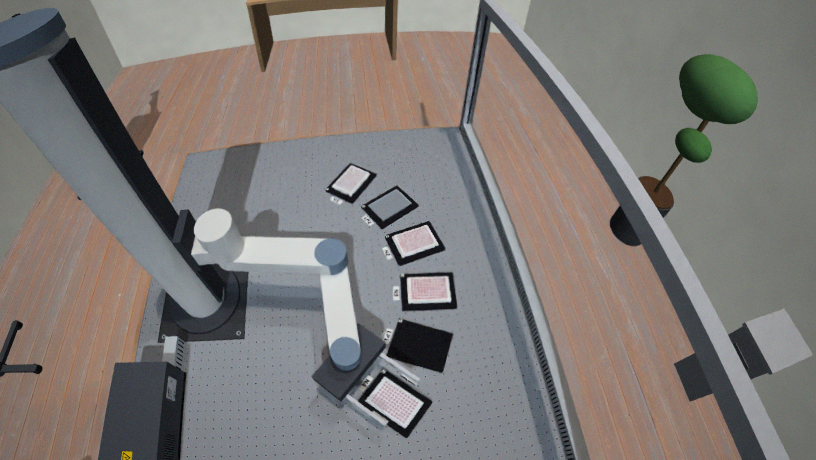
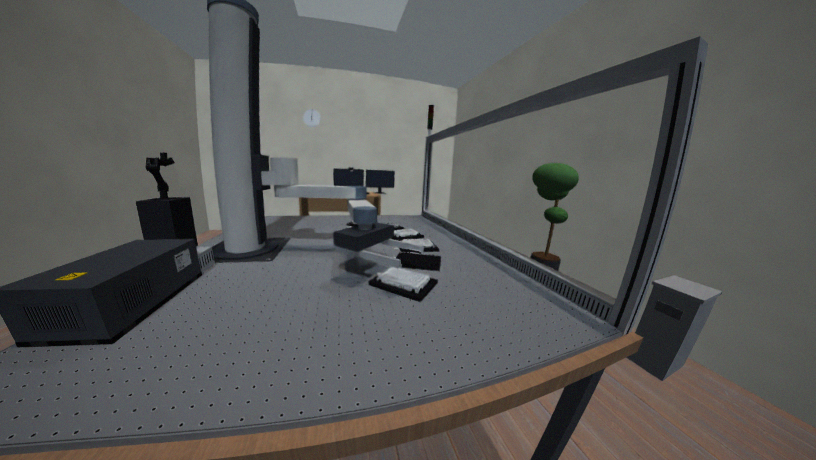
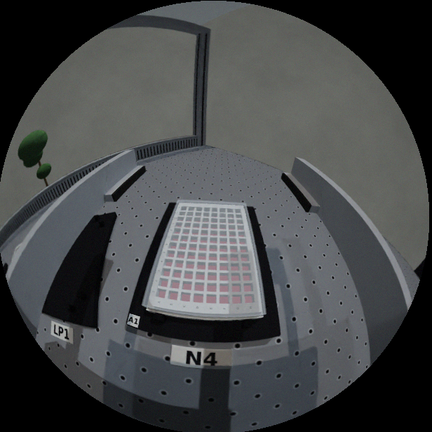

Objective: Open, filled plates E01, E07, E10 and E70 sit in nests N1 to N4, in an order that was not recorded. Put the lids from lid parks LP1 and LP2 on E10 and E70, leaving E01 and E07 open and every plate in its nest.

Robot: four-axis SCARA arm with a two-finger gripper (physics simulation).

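Frame: origin at the arm's base, x left, y ahead, z down, level; millimetres.
Seen in the pictures: gripper, fingertip midpoint: (image 1: pixel 402 402) (image 2: pixel 412 256); arm's base at its link origin: (image 1: pixel 206 299) (image 2: pixel 246 251).
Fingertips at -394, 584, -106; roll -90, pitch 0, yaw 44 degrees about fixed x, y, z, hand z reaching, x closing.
Observation:
Pixels of each thing's top centre, then the offset from my fingertips to it, as dx, dy, dz. Level surfaces: height alone.
- Lid park LP1 at its top centre: (image 1: pixel 420 343) (image 2: pixel 418 257) +174, +79, +74
- clear lid at its top centre: (image 1: pixel 390 203) +687, +58, +76
- N2 at its top centre: (image 1: pixel 415 239) (image 2: pixel 404 231) +523, +120, +67
- N3 at its top centre: (image 1: pixel 428 288) (image 2: pixel 417 241) +341, +131, +67
- perforated table at its surface level: dz +93
In nest N4 (image 1: pixel 424 403) (image 2: pixel 421 292) (image 3: pixel 210 334) sits a white, pink-filled plate (image 1: pixel 390 397) (image 2: pixel 403 279) (image 3: pixel 207 260) with a clear lid on it; its code is unreadable. My gripper (image 1: pixel 402 402) (image 2: pixel 412 256) (image 3: pixel 213 157) is open and empty above it, one finger on each side. Lid park LP1 (image 1: pixel 420 345) (image 2: pixel 420 261) (image 3: pixel 82 280) is bare black. A clear lid (image 1: pixel 390 204) lies in lid park LP2. Open filled plates sit in nests N1 (image 1: pixel 351 180), N2 (image 1: pixel 416 240) and N3 (image 1: pixel 428 289); their codes are unreadable.
The parks and nests form an arc on the perforated table (image 1: pixel 257 400) (image 2: pixel 257 354). A dark control box (image 1: pixel 142 405) (image 2: pixel 102 285) stands at its left side, near the arm's column (image 1: pixel 114 160) (image 2: pixel 233 131). A framed screen (image 1: pixel 474 68) (image 2: pixel 657 171) runs along the right edge.

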